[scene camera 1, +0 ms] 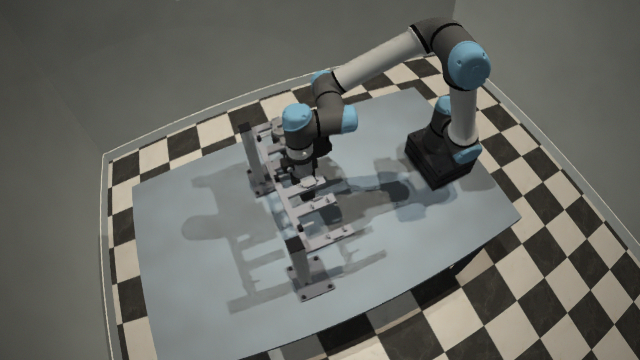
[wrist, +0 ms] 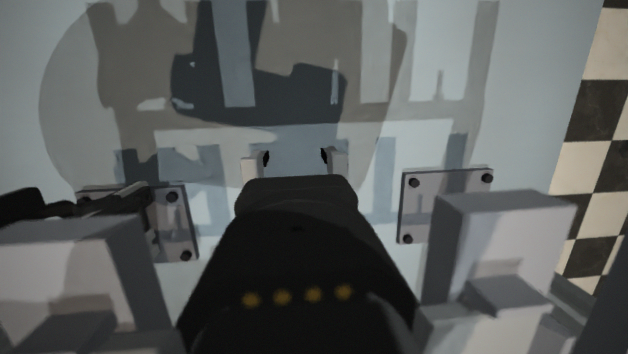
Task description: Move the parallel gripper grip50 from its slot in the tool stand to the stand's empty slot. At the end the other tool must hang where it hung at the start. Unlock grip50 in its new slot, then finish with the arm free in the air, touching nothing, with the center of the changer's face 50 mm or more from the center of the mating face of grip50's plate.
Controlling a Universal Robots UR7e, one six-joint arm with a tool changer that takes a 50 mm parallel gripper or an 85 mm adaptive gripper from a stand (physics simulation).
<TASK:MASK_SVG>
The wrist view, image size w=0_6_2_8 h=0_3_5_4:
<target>grip50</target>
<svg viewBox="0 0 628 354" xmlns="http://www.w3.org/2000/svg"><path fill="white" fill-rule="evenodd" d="M542 314L494 319L477 310L470 301L421 306L372 226L358 211L357 194L348 183L349 155L347 153L339 153L334 146L321 148L321 157L324 163L327 164L329 174L263 178L263 166L266 167L268 163L269 151L254 150L250 157L244 157L240 160L243 189L234 204L235 218L223 233L173 330L112 334L106 343L92 354L191 354L208 315L214 309L374 299L383 304L403 354L527 354Z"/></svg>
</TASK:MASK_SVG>
